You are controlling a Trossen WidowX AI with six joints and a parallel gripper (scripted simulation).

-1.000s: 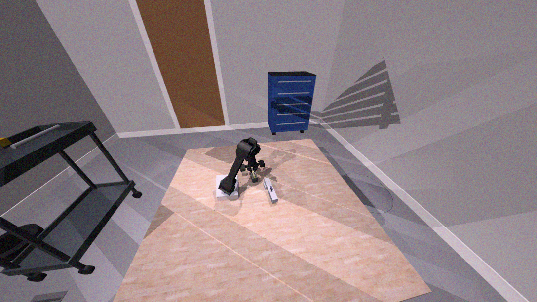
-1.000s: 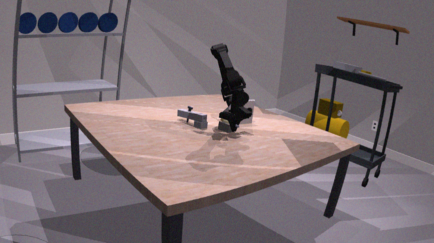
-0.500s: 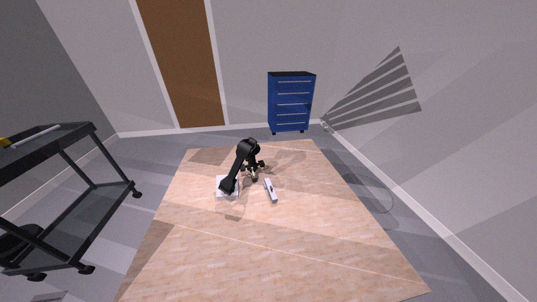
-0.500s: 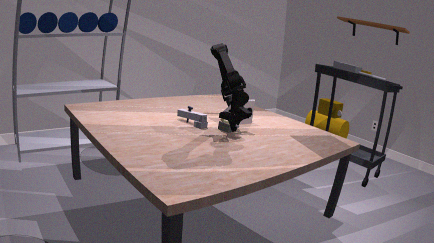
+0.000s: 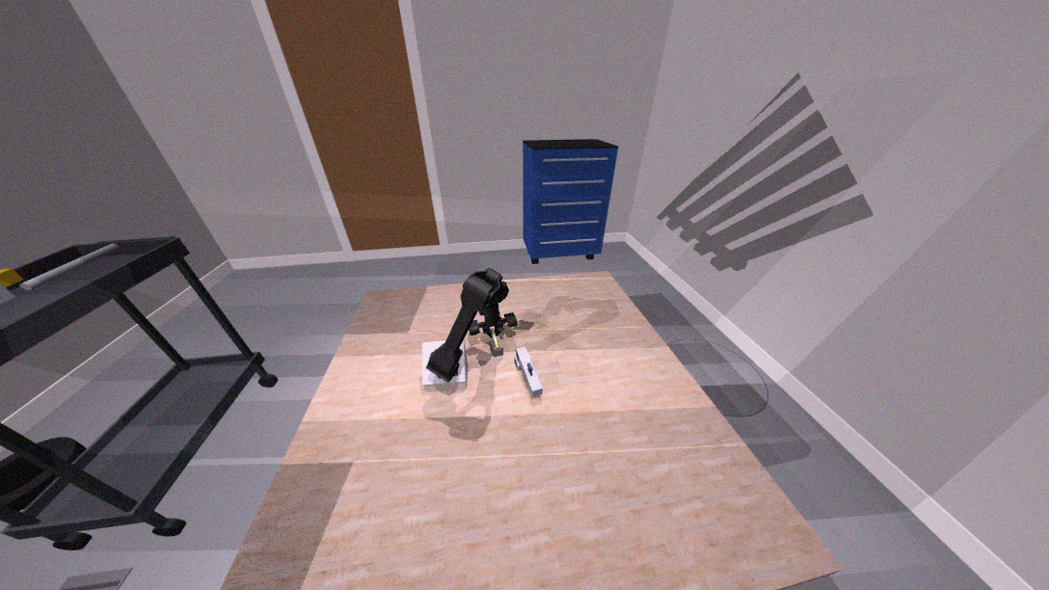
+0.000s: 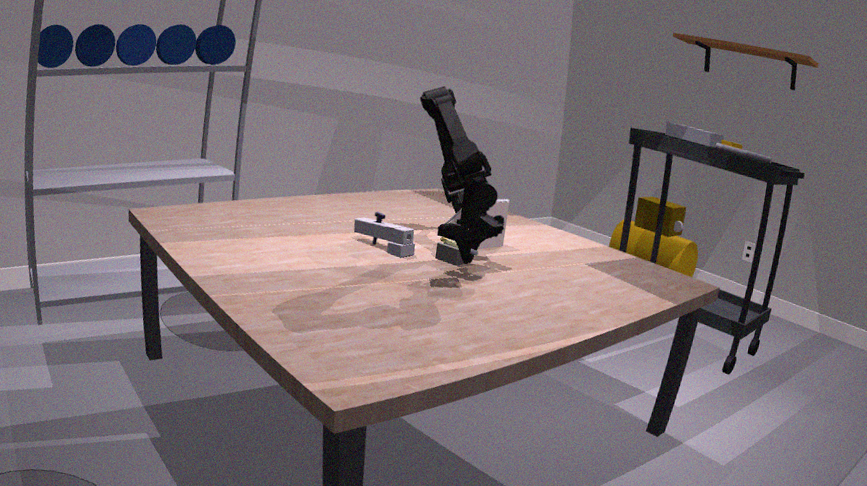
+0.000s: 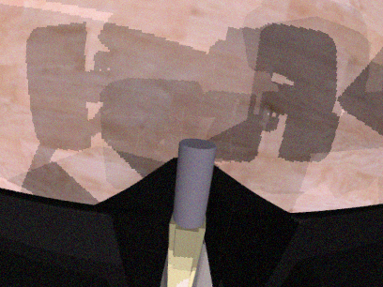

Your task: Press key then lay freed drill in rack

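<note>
Right now my gripper tip is 40 mm to the left of the drill and 40 mm below it. Also, from my gripper tip: long grey fixture: 200 mm to the right, 110 mm ahead, 30 mm above; grey rack: 50 mm to the right, 10 mm ahead, 10 mm above; black key: 230 mm to the right, 110 mm ahead, 40 mm above.
</note>
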